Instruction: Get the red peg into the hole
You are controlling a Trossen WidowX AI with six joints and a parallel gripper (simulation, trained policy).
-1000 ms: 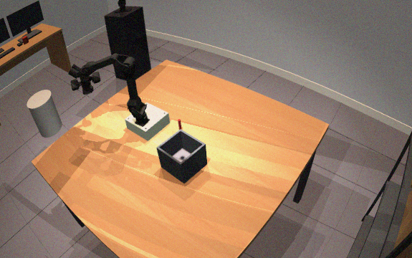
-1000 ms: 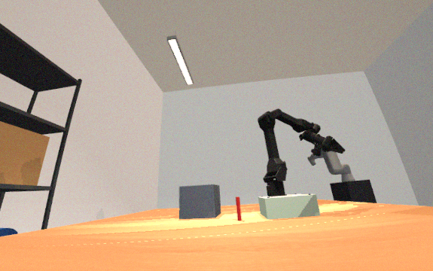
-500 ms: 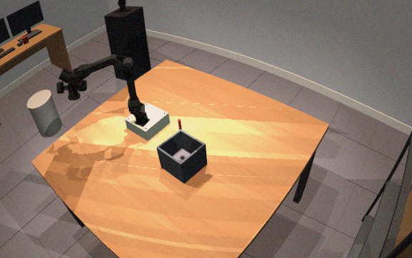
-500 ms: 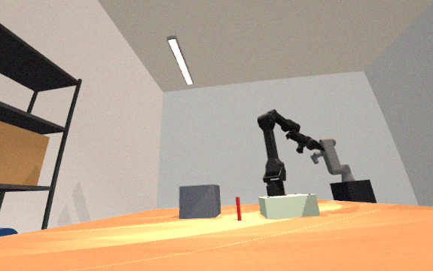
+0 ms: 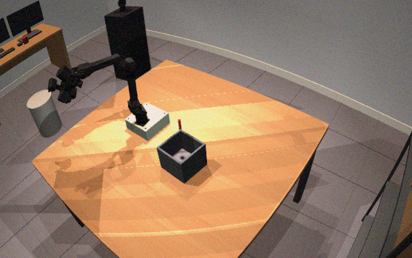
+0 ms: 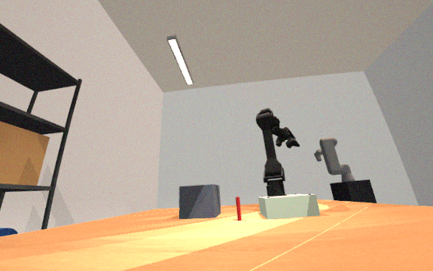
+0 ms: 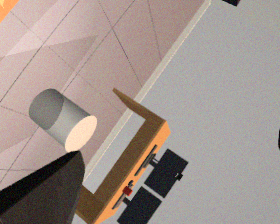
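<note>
The red peg lies 50 cm ahead of my gripper tip, 41 cm to the left of it and 35 cm below it. Round my gripper tip: pale plate 65 cm ahead, 21 cm to the left, 35 cm below.
</note>
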